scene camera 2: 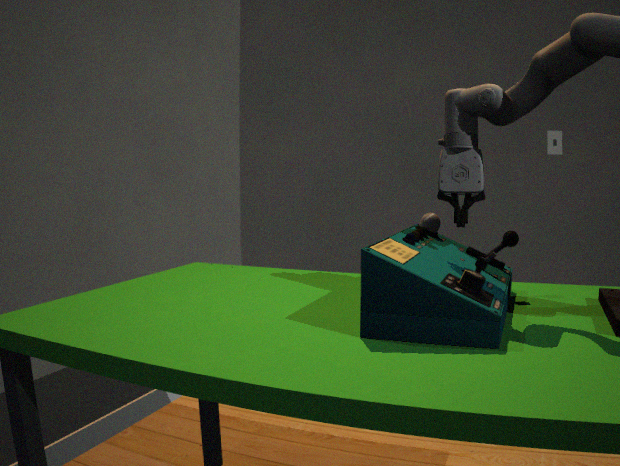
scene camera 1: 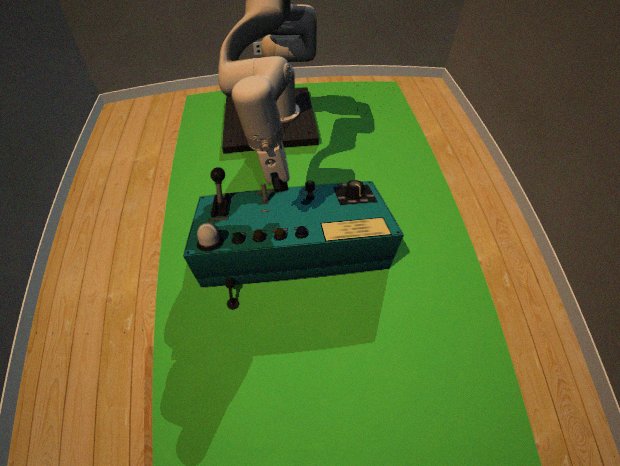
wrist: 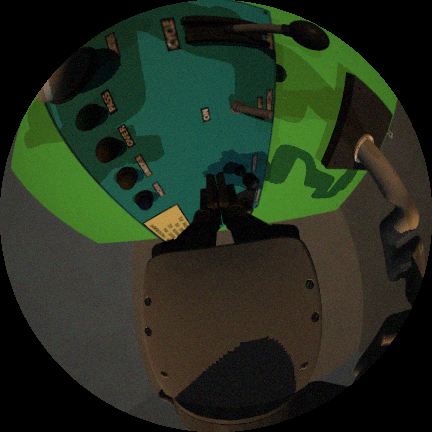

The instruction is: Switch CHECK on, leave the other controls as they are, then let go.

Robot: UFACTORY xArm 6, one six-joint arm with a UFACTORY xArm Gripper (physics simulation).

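Frame: origin at the arm's base, x ahead, y left, z up, level; metres.
Where they show: gripper, fingertip midpoint: (scene camera 2: 460,227) (scene camera 1: 281,189) (wrist: 216,184); arm's base, origin of the base link: (scene camera 1: 282,112) (wrist: 362,147).
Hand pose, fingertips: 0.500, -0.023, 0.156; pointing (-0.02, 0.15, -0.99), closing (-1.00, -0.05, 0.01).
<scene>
Things, the pixels of their centre, and the offset from my fingertips, as dx, dy, dz. "spot": a spot on its surface instead.
- CHECK switch, body centre: (wrist: 253,110) (scene camera 1: 264,192) -0.058, -0.046, -0.076
- teal sloped console, body centre: (wrist: 199,145) (scene camera 2: 450,274) (scene camera 1: 289,219) +0.018, +0.015, -0.103
- ball-topped lever, body centre: (scene camera 2: 510,238) (scene camera 1: 217,174) -0.104, -0.167, -0.041
- small black knob, body centre: (wrist: 250,181) (scene camera 2: 482,262) (scene camera 1: 310,185) -0.057, +0.074, -0.064
- rotary selector, body centre: (scene camera 2: 472,281) (wrist: 242,209) (scene camera 1: 354,188) -0.052, +0.194, -0.081
- pale dome, surface spot: (scene camera 1: 207,234) spot: +0.118, -0.169, +0.010
The CHECK switch (scene camera 1: 264,193) (wrist: 253,110) is a thin metal lever on the teal sloped console (scene camera 1: 325,210) (scene camera 2: 426,305) (wrist: 175,75). It leans toward its OFF label (wrist: 260,103); the ON label (wrist: 205,114) lies on the other side. In scene camera 2 I cannot make the lever out clearly. My gripper (scene camera 1: 280,185) (scene camera 2: 460,220) (wrist: 216,184) is shut and empty, pointing down above the console. In scene camera 1 its tips appear just right of the lever; in the wrist view they appear between the small dark buttons and a small black knob.
A ball-topped lever (scene camera 1: 217,175) (scene camera 2: 510,239) (wrist: 309,35) stands beside CHECK. The small black knob (scene camera 1: 310,186) is on its other side, then a rotary selector (scene camera 1: 354,189) (scene camera 2: 472,281). A pale dome (scene camera 1: 207,234) (scene camera 2: 430,221) and several buttons line the far edge from the arm.
</scene>
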